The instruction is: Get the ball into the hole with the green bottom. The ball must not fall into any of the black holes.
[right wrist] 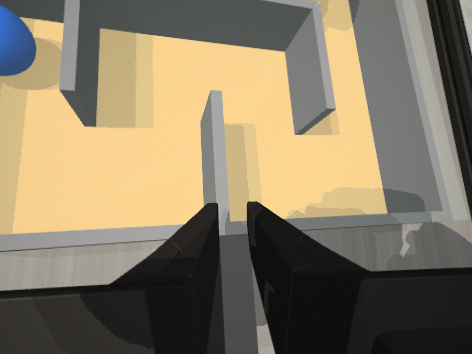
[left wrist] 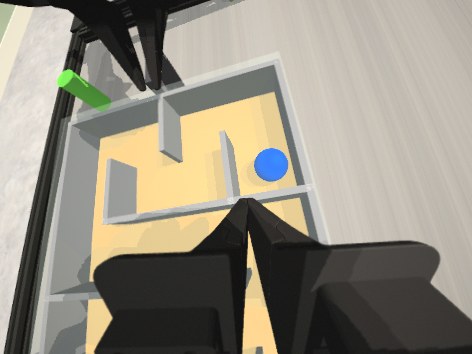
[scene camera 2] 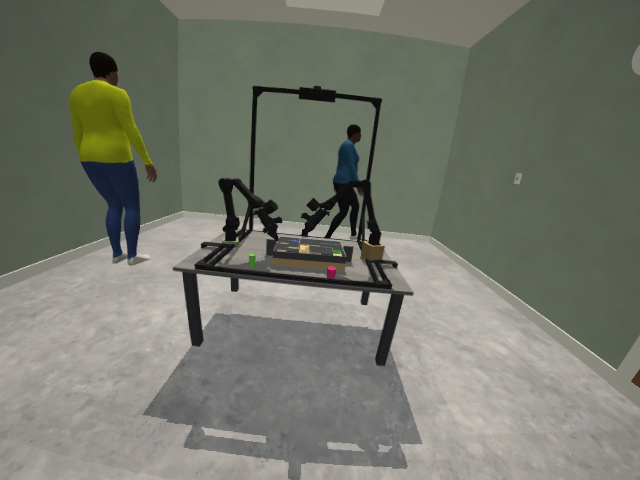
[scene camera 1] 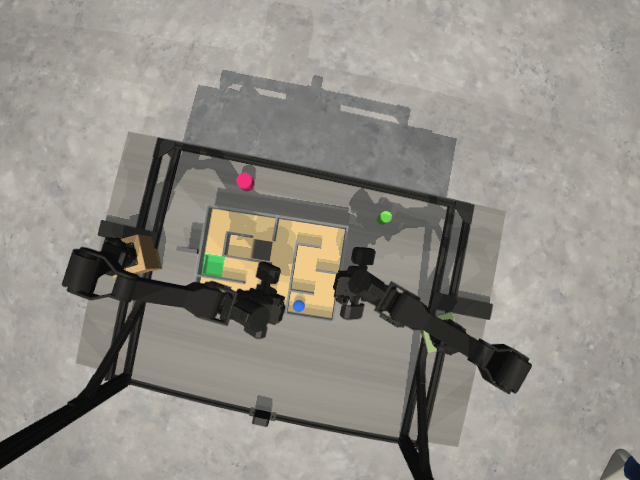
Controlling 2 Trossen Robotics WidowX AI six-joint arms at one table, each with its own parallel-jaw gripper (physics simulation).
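Note:
The blue ball (scene camera 1: 298, 305) (left wrist: 271, 164) (right wrist: 15, 45) lies on the floor of the wooden maze box (scene camera 1: 307, 266) (scene camera 2: 309, 262) (left wrist: 195, 170) (right wrist: 165, 180), in a corner pocket between the long divider, a short wall and the outer wall. The green-bottomed square (scene camera 1: 212, 265) (scene camera 2: 337, 252) is at the box's left in scene camera 1. A black hole (scene camera 1: 261, 249) lies to its right. My left gripper (left wrist: 246, 204) (scene camera 2: 303, 233) is shut and empty over the divider near the ball. My right gripper (right wrist: 232, 212) (scene camera 2: 277, 237) is shut on the box's grey handle (right wrist: 238, 290), at the box's right side.
A pink cylinder (scene camera 1: 245, 181) (scene camera 2: 331, 272) and a green cylinder (scene camera 1: 385, 217) (scene camera 2: 252, 260) (left wrist: 85, 91) stand beyond the box. A tan wooden box (scene camera 1: 148, 253) (scene camera 2: 372, 251) is by the left arm's base. Black frame bars (scene camera 1: 310, 172) run round the table.

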